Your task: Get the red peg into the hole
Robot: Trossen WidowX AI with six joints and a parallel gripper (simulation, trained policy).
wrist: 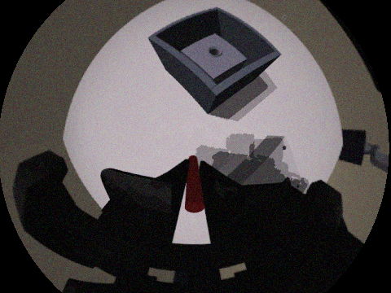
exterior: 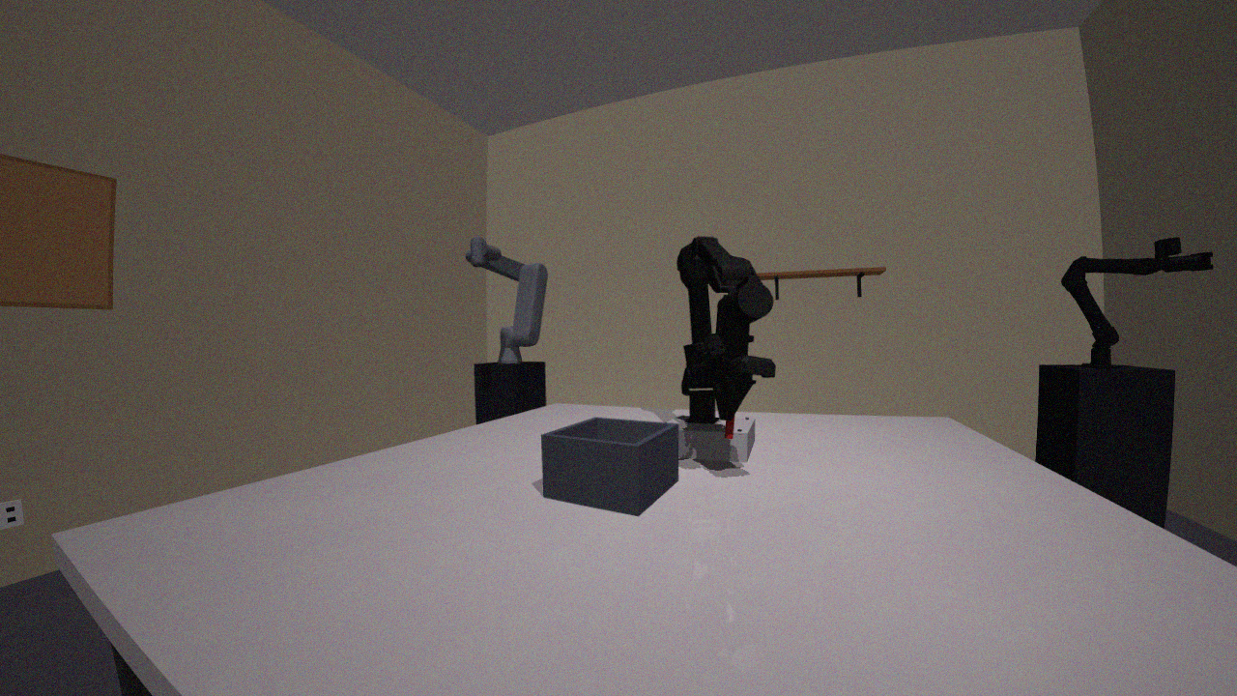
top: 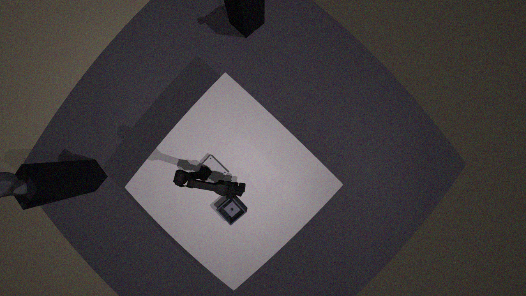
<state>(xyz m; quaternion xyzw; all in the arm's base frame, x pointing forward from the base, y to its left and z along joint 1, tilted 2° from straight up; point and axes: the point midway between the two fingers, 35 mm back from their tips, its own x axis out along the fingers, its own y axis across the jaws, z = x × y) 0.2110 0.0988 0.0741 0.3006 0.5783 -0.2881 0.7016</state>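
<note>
Right now my gripper tip is 150 mm to the left of the light plate, 120 mm short of it and 50 mm above it. Round my gripper tip: dark grey box: 150 mm to the right, 120 mm ahead, 70 mm below; red peg: 10 mm to the left, 10 mm behind, 10 mm above.
</note>
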